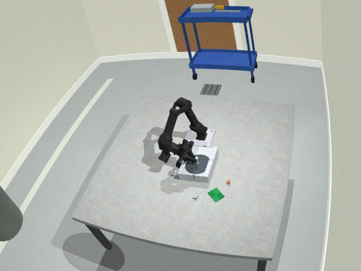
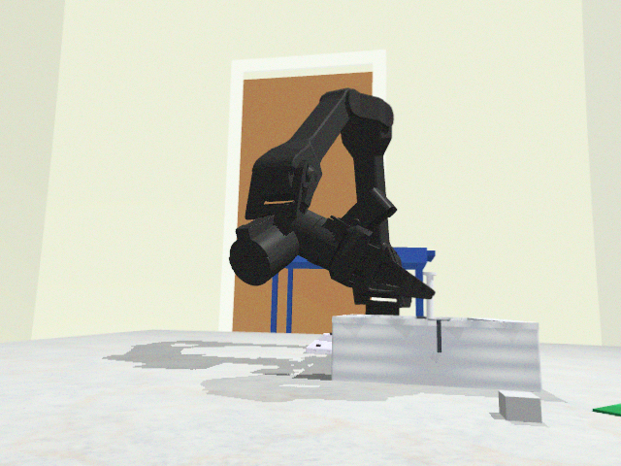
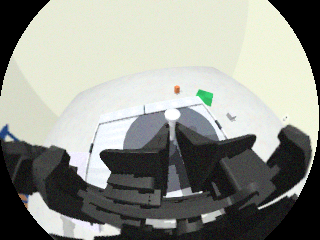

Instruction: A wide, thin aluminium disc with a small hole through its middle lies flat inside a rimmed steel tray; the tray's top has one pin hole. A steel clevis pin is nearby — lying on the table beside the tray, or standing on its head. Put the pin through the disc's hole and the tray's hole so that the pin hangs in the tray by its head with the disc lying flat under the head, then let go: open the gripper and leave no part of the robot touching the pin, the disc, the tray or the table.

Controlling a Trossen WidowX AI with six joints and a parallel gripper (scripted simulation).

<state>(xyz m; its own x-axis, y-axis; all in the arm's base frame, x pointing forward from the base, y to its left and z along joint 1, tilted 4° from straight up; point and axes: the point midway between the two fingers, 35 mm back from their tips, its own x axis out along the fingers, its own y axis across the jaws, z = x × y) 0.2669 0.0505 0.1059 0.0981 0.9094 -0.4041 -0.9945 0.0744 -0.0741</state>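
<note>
The rimmed steel tray is 4 cm below my gripper tip, 3 cm behind it and 1 cm to the right of it. Also, from my gripper tip: dark aluminium disc 3 cm below; steel clevis pin right at my gripper tip; small grey block 21 cm ahead, 8 cm below, 5 cm to the left.
</note>
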